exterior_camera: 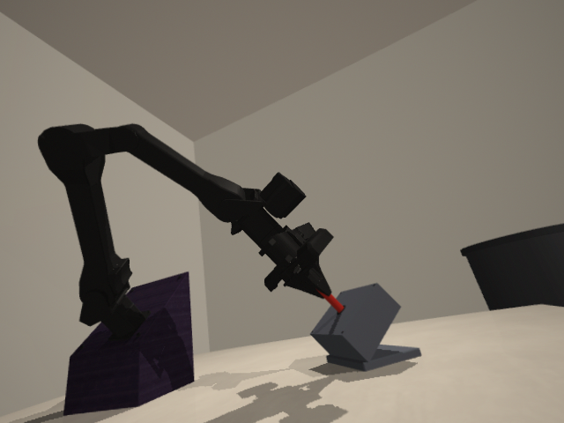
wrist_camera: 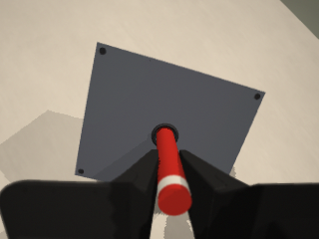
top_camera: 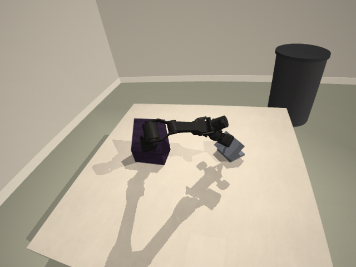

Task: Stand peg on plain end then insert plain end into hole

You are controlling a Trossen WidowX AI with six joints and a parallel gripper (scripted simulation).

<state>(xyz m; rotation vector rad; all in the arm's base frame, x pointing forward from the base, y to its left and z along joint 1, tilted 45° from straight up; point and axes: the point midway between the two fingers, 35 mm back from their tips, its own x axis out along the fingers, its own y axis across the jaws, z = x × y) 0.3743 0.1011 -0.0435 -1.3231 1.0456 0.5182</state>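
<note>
My gripper tip is now 5 cm above the grey sloped panel, 3 cm to the right of it and 3 cm short of it. Round my gripper tip: red peg (1 cm to the right, 1 cm behind, 1 cm above).
</note>
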